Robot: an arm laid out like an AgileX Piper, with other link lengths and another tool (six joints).
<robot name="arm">
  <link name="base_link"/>
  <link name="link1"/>
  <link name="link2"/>
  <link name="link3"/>
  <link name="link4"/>
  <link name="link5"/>
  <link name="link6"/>
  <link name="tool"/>
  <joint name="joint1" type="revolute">
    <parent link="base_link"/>
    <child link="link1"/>
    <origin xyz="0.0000 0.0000 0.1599" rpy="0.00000 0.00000 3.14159"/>
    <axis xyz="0 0 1"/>
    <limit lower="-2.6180" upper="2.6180"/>
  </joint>
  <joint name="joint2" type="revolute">
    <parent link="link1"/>
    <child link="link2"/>
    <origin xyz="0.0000 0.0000 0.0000" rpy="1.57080 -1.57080 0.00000"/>
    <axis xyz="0 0 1"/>
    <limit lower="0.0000" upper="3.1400"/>
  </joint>
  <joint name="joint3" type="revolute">
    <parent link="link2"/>
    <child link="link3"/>
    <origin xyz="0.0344 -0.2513 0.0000" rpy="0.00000 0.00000 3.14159"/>
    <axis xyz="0 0 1"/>
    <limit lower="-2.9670" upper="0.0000"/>
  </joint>
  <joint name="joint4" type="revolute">
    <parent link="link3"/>
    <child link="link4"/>
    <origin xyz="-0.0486 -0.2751 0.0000" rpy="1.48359 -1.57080 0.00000"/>
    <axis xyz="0 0 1"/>
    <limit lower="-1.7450" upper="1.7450"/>
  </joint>
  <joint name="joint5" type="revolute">
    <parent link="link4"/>
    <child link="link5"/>
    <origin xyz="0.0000 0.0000 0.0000" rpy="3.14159 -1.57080 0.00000"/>
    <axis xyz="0 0 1"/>
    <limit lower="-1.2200" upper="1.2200"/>
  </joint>
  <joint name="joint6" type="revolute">
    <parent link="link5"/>
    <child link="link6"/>
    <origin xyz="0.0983 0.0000 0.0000" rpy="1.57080 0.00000 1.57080"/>
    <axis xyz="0 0 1"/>
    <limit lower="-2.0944" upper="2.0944"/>
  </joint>
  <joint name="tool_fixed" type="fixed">
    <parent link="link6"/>
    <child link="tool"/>
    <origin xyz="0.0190 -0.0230 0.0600" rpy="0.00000 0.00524 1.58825"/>
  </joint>
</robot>
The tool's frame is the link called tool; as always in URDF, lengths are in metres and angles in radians.
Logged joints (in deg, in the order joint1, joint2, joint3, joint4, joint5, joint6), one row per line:
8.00 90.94 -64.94 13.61 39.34 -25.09
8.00 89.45 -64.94 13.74 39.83 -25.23
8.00 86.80 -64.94 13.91 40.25 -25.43
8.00 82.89 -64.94 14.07 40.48 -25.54
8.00 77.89 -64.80 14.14 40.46 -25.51
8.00 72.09 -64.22 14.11 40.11 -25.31
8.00 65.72 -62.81 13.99 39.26 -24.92
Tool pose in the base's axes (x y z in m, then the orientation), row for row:
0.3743 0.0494 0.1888 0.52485 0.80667 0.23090 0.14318
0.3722 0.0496 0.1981 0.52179 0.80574 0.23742 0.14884
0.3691 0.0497 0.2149 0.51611 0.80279 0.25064 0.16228
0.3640 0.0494 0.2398 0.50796 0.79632 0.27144 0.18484
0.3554 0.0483 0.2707 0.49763 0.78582 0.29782 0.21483
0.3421 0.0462 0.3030 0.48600 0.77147 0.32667 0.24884
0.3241 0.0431 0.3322 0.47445 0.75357 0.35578 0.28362
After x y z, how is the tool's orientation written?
As a quaternion, x y z w.
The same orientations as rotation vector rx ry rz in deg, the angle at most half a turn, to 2 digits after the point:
86.73 133.29 38.15
85.95 132.72 39.11
84.38 131.25 40.98
82.03 128.59 43.83
79.07 124.87 47.32
75.86 120.42 50.99
72.75 115.56 54.56

